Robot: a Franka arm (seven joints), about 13 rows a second.
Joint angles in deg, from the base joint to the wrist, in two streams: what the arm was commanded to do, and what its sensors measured. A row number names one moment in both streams.
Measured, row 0: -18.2 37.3 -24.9 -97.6 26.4 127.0 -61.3
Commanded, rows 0 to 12: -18.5 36.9 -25.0 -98.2 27.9 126.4 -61.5; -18.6 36.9 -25.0 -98.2 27.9 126.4 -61.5; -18.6 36.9 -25.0 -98.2 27.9 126.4 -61.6; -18.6 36.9 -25.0 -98.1 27.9 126.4 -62.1; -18.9 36.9 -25.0 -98.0 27.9 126.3 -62.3; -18.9 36.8 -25.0 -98.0 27.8 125.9 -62.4; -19.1 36.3 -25.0 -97.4 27.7 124.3 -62.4; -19.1 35.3 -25.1 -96.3 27.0 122.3 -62.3; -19.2 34.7 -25.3 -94.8 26.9 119.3 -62.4; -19.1 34.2 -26.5 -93.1 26.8 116.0 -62.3; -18.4 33.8 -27.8 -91.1 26.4 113.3 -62.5; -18.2 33.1 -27.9 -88.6 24.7 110.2 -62.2; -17.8 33.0 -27.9 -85.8 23.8 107.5 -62.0
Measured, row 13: -18.6 34.2 -27.3 -90.1 25.6 112.9 -62.0
